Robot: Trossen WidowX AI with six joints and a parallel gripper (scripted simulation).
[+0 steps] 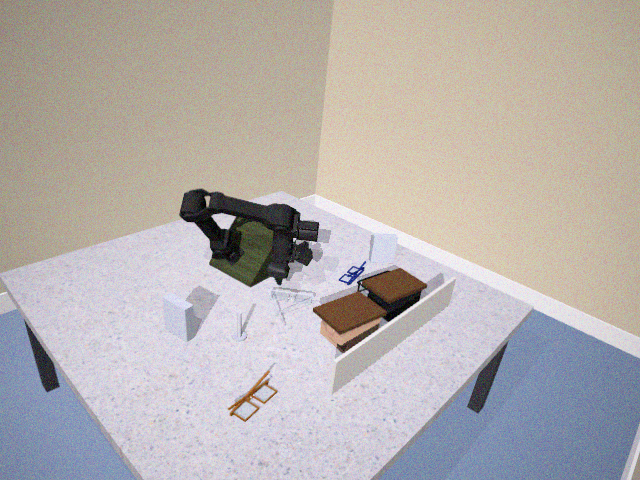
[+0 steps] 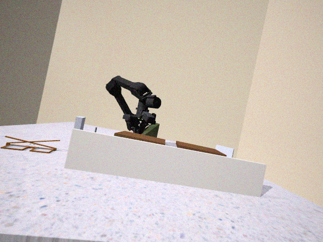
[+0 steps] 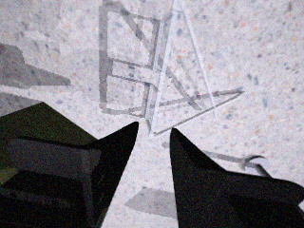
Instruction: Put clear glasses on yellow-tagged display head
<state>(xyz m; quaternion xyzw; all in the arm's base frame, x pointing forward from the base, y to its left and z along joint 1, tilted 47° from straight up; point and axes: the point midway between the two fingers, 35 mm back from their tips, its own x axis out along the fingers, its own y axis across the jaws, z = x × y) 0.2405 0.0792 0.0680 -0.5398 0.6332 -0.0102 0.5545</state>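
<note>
My gripper tip is 7 cm short of the metal stand post, 20 cm to the left of it and 5 cm above it. Round my gripper tip: skin-coloured head: 23 cm ahead, 5 cm to the left, 2 cm below; then white wall: 36 cm ahead, 16 cm to the left, 2 cm below; then dark head: 21 cm ahead, 27 cm to the left, 2 cm below.
</note>
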